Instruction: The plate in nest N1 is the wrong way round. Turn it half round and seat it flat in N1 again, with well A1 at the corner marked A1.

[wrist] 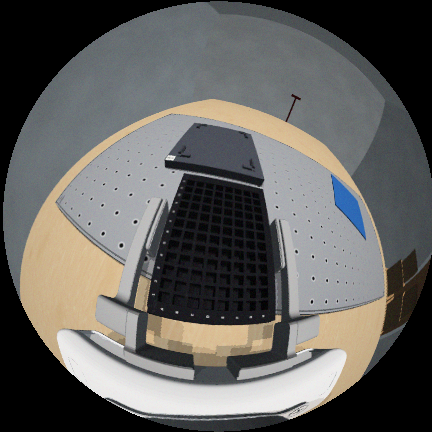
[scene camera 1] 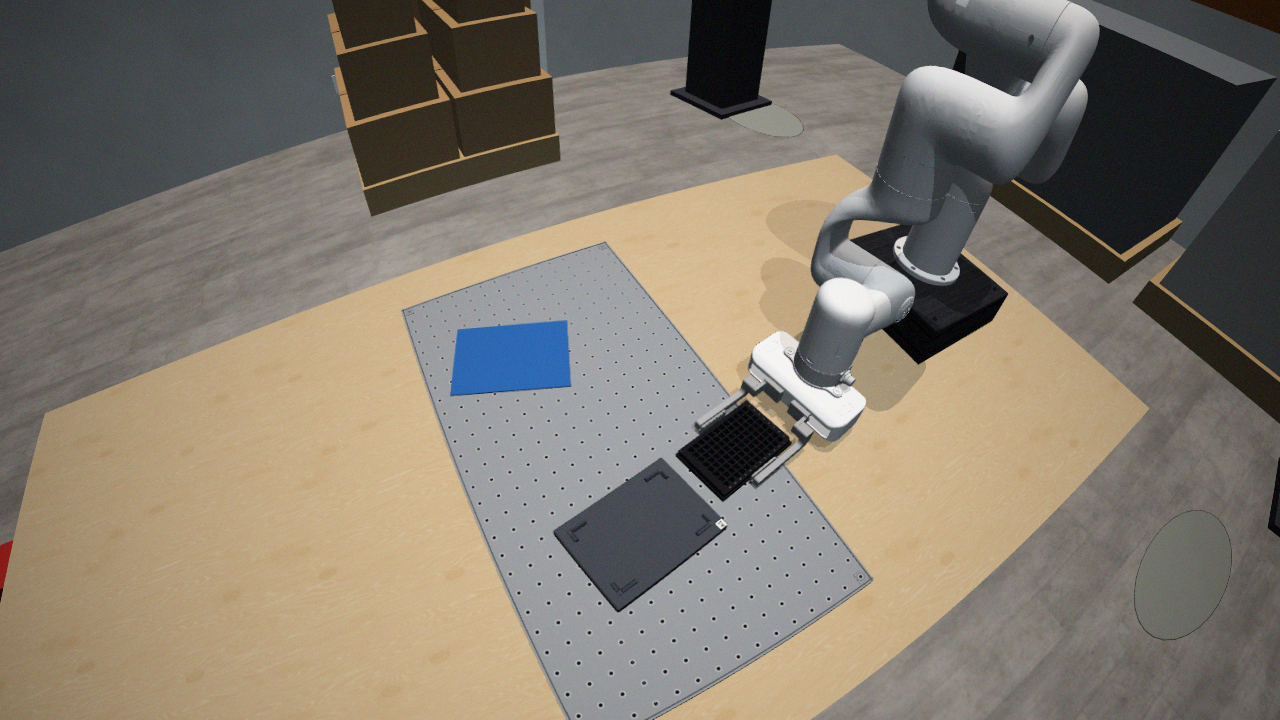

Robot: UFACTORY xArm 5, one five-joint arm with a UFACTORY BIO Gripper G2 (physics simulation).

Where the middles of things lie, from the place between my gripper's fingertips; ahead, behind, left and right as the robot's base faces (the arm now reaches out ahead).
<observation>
The black well plate [scene camera 1: 724, 457] is 2 cm behind my hand. From my hand the other things lie so: flat blue rectangle [scene camera 1: 531, 356]: 13 cm ahead, 31 cm to the right, 1 cm below; then dark grey nest N1 [scene camera 1: 642, 530]: 14 cm ahead, 1 cm to the left, 1 cm below.
</observation>
